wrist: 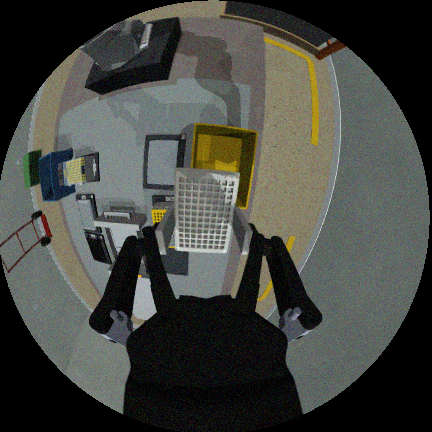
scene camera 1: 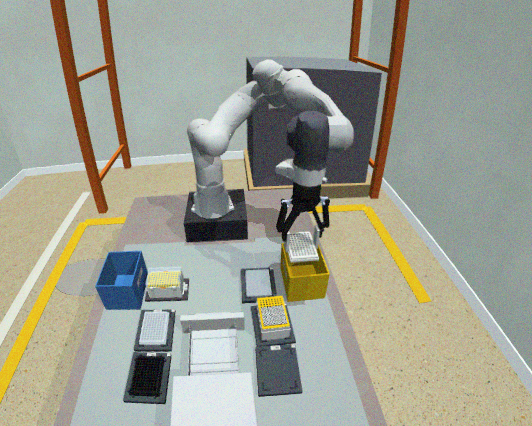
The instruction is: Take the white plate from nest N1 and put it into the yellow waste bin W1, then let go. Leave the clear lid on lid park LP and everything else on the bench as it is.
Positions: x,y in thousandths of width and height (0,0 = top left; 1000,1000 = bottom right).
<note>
In view: the gripper (scene camera 1: 565,581), a yellow-topped tip rack (scene camera 1: 514,755), a white plate (scene camera 1: 567,581), a clear lid (wrist: 376,358) and a black plate (scene camera 1: 275,896).
The white plate shows as well in the wrist view (wrist: 471,466). The gripper is seen too in the wrist view (wrist: 471,499).
</note>
